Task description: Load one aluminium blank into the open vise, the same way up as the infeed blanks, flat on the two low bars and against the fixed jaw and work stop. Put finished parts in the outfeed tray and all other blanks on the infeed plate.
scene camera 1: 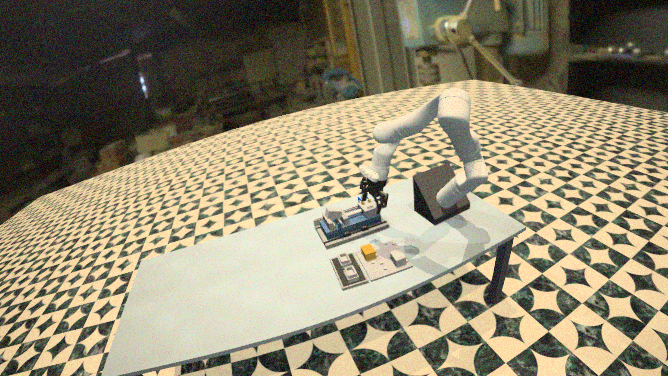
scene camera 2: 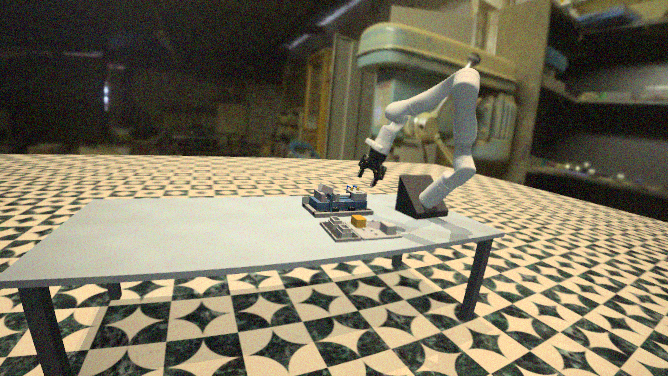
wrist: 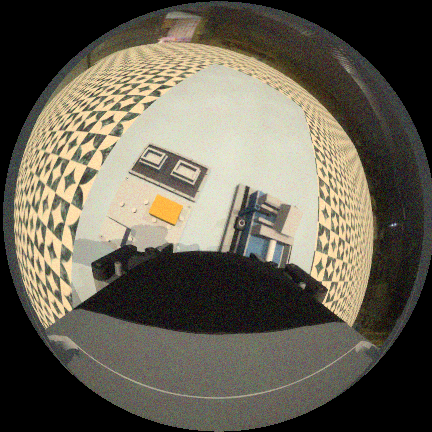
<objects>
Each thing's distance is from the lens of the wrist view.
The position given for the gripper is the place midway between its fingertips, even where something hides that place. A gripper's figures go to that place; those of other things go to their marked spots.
gripper (wrist: pixel 210 257): 16 cm
infeed plate (wrist: pixel 145 233): 33 cm
</objects>
